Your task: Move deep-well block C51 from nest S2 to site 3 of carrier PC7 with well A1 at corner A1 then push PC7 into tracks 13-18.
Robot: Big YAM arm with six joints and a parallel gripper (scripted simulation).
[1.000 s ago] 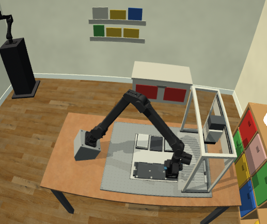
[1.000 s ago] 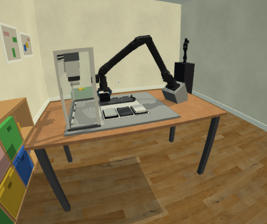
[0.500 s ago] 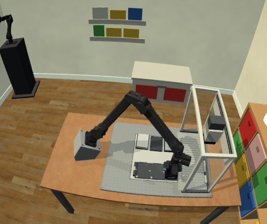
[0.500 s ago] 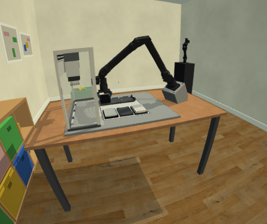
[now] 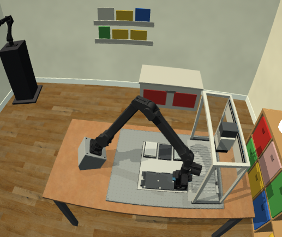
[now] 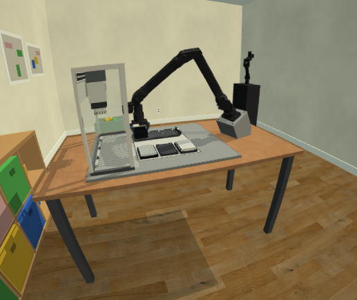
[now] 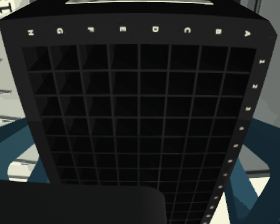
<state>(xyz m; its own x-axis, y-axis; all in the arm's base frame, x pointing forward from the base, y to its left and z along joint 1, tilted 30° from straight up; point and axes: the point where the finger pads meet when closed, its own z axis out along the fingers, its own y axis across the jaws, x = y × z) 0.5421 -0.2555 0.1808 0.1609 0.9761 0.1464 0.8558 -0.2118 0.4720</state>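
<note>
Right now the black deep-well block C51 is 10 mm above my hand. Also, from my hand: dark nest S2: 270 mm to the left, 60 mm behind, 20 mm below; then post: 390 mm to the left, 220 mm above, 170 mm ahead; then dark grey carrier PC7: 100 mm behind, 20 mm to the left, 10 mm below.
</note>
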